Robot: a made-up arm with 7 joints.
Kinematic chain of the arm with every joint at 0, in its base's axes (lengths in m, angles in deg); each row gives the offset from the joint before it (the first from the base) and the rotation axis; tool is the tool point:
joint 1: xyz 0 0 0.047 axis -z
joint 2: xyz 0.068 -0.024 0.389 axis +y
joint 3: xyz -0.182 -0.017 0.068 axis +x
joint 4: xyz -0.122 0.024 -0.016 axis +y
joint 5: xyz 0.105 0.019 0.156 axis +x
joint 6: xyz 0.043 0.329 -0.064 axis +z
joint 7: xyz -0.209 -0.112 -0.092 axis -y
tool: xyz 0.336 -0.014 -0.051
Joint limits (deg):
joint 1: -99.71..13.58
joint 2: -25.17..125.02
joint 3: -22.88..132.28
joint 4: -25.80..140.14
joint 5: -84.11..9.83
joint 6: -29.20..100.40
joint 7: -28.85..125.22
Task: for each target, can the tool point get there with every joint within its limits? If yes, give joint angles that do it. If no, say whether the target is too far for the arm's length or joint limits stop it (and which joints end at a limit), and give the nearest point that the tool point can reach.
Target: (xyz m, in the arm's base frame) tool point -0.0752 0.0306 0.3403
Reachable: yes | joints -35.38 56.76 13.98 1.81 -61.87 43.02 7.76
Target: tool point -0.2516 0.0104 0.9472
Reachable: yes | joints -37.97 77.59 1.54 112.99 -73.82 72.49 48.78
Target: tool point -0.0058 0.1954 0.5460
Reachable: yes | joints -64.17 46.41 98.75 -12.68 -33.58 2.32 -12.05
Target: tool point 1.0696 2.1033 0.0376
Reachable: no: too far | nearest point 0.3974 0.7816 0.4505 | short by 1.539 m
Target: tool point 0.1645 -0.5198 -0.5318
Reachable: no: joint limits stop it (at a limit: joint 1, joint 2, joint 3, joint 6, joint 7) | nearest point 0.0903 -0.3710 -0.1080 | short by 0.455 m
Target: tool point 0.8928 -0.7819 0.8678
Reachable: no: joint limits stop it (at a limit: joint 1, joint 2, joint 4, joint 5, joint 6, joint 7) | nearest point 0.6610 -0.5440 0.7627 | short by 0.348 m
